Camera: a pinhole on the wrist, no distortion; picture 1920 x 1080 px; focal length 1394.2 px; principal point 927.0 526.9 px. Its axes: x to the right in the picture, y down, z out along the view. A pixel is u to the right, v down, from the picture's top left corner.
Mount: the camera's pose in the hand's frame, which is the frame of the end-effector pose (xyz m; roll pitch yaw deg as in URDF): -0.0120 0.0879 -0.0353 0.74 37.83 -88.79
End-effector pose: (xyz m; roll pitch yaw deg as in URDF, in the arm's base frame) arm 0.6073 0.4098 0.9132 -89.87 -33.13 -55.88
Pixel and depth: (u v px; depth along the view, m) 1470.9 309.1 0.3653
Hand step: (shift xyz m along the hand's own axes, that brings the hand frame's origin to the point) -0.0667 -0.2495 0.1652
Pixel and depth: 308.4 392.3 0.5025
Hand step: -0.0642 -0.0449 0.4978
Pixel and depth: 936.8 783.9 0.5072
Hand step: 0.0816 -0.2248 0.3640
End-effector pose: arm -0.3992 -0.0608 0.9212 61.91 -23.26 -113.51
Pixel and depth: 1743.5 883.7 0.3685
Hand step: 0.0859 -0.3073 0.1243
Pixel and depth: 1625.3 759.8 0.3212
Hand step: 0.0443 -0.2355 0.1203
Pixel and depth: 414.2 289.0 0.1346
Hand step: -0.0358 0.0441 0.1011
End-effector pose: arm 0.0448 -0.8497 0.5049 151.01 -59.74 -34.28
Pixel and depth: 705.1 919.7 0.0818
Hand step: 0.0108 0.0483 0.0375
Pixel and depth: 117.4 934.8 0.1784
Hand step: 0.0385 0.0610 0.1697
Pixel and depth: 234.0 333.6 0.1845
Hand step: -0.0391 0.0468 0.1664
